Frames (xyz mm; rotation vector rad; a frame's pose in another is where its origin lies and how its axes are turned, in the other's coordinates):
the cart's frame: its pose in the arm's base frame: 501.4 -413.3 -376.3 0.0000 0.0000 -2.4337
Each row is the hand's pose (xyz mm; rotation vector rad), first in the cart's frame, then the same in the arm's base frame.
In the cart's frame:
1: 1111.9 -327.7 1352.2 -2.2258 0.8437 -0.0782
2: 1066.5 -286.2 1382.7 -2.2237 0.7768 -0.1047
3: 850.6 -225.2 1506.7 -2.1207 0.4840 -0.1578
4: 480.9 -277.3 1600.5 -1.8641 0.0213 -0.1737
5: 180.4 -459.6 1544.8 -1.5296 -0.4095 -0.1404
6: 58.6 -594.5 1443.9 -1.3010 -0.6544 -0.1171
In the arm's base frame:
1: -556.4 -887.3 975.9 0.0230 2.7437 -1.0597
2: -495.0 -889.3 1006.4 -0.0489 2.7386 -1.1050
3: -291.3 -795.3 1130.4 -0.3378 2.5929 -1.3470
4: -44.3 -515.3 1224.2 -0.7800 2.1876 -1.6859
5: 65.5 -181.4 1168.5 -1.1577 1.6371 -1.9144
6: 70.3 0.3 1067.6 -1.3535 1.2630 -1.9963

